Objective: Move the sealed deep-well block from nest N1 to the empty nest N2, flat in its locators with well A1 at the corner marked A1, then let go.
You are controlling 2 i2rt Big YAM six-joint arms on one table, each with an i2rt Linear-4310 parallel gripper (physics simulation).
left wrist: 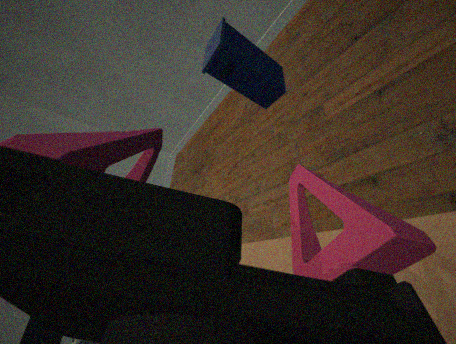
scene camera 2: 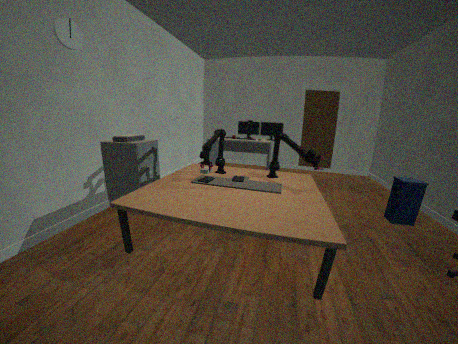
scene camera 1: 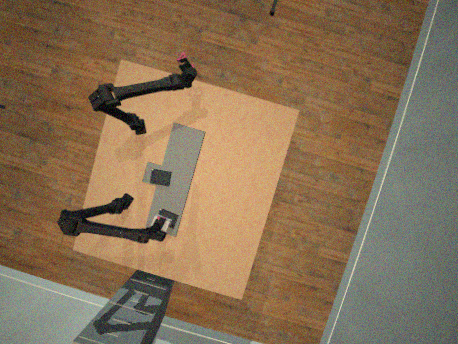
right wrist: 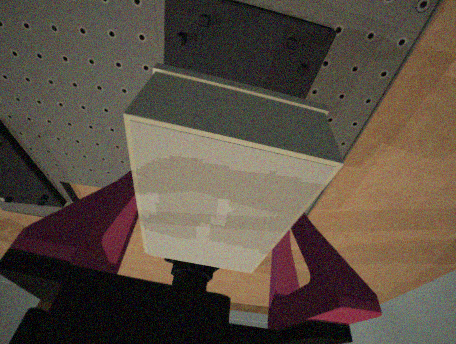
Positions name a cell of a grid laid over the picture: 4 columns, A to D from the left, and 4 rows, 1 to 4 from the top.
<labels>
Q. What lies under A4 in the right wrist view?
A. My right gripper.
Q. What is my right gripper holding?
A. A pale block.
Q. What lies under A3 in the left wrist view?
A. My left gripper.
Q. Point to a dark nest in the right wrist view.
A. At C1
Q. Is my left gripper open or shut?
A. Open.
</labels>
